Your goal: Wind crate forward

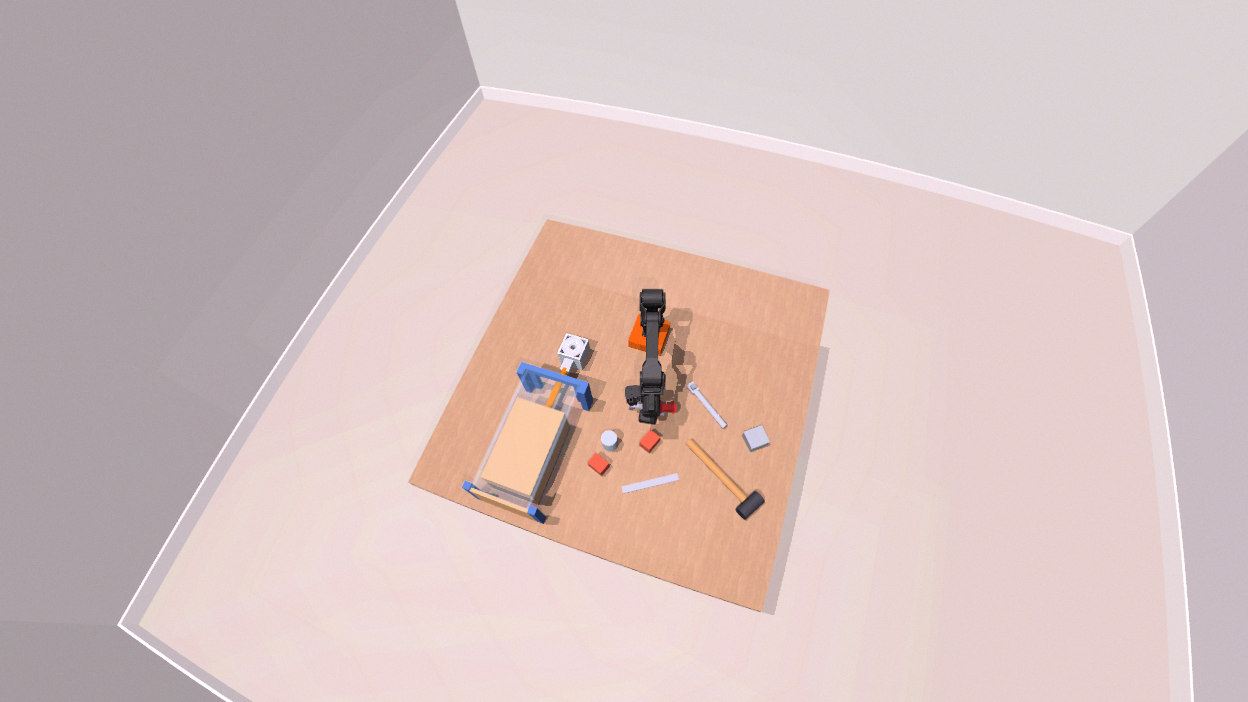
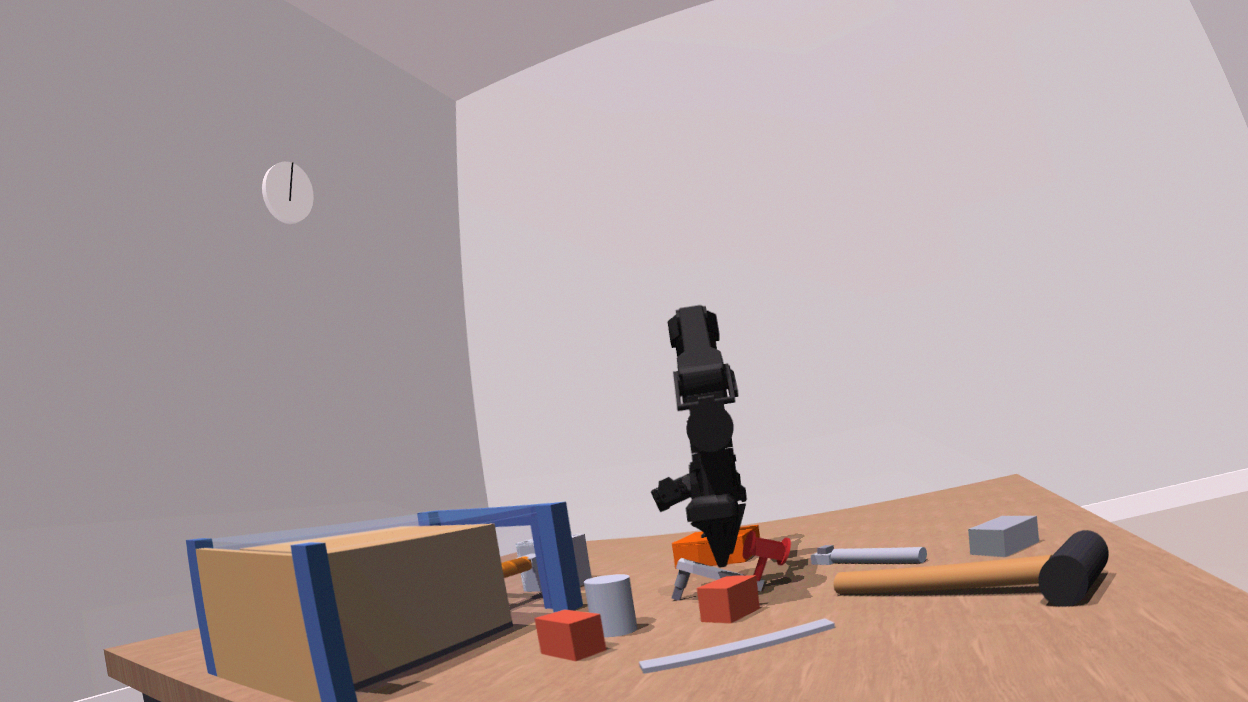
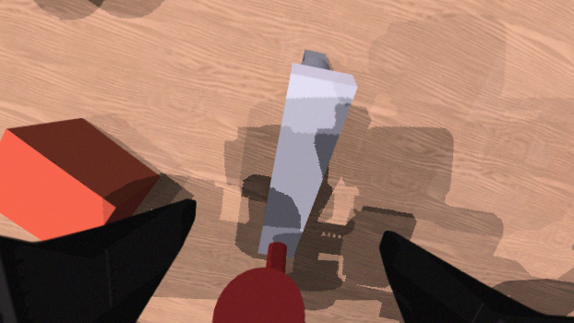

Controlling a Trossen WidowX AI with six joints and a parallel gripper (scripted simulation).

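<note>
Right now the grey winch handle is 20 mm below my gripper tip. Also, from my gripper tip: red knob (50 mm to the left); flat grey bar (270 mm ahead, 50 mm below, 30 mm to the left); blue frame bar (350 mm to the right, 60 mm above, 30 mm behind).
</note>
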